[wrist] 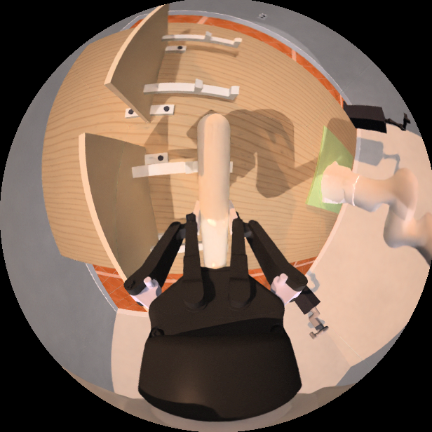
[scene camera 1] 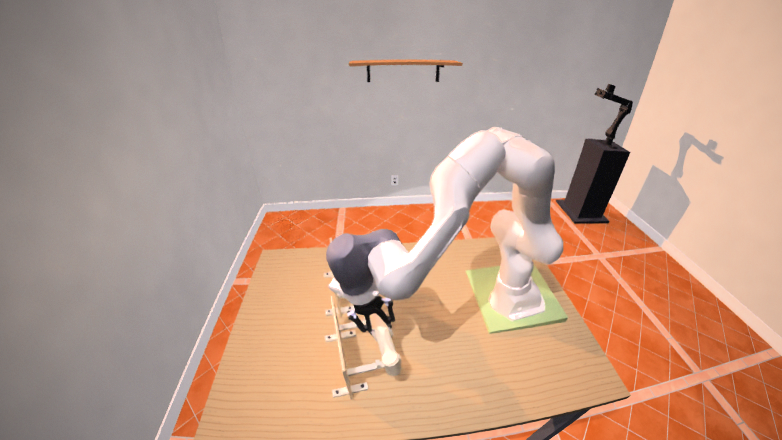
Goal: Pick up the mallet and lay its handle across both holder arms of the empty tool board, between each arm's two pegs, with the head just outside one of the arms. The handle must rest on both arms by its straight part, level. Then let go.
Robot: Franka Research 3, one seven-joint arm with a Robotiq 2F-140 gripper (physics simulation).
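The pale mallet (scene camera 1: 385, 343) (wrist: 214, 165) is held between the fingertips of my gripper (scene camera 1: 377, 331) (wrist: 213, 207), which is shut on it. It runs front to back over the near tool board (scene camera 1: 340, 350) (wrist: 102, 185). In the scene view its rounded front end overlaps the outer part of the front holder arm (scene camera 1: 362, 368) and hides that arm's tip. In the wrist view it crosses over the rear holder arm (wrist: 167, 169). The gripper hides part of the mallet, and the head's shape is unclear. Contact with the arms and exact levelness cannot be told.
A second tool board (wrist: 137, 65) stands behind the near one, with two holder arms (wrist: 172, 88) (wrist: 185, 38) bearing pegs. Small feet (scene camera 1: 349, 389) (wrist: 162, 109) stick out at the boards' bases. The robot's base stands on a green mat (scene camera 1: 494, 323) (wrist: 316, 185) at the right.
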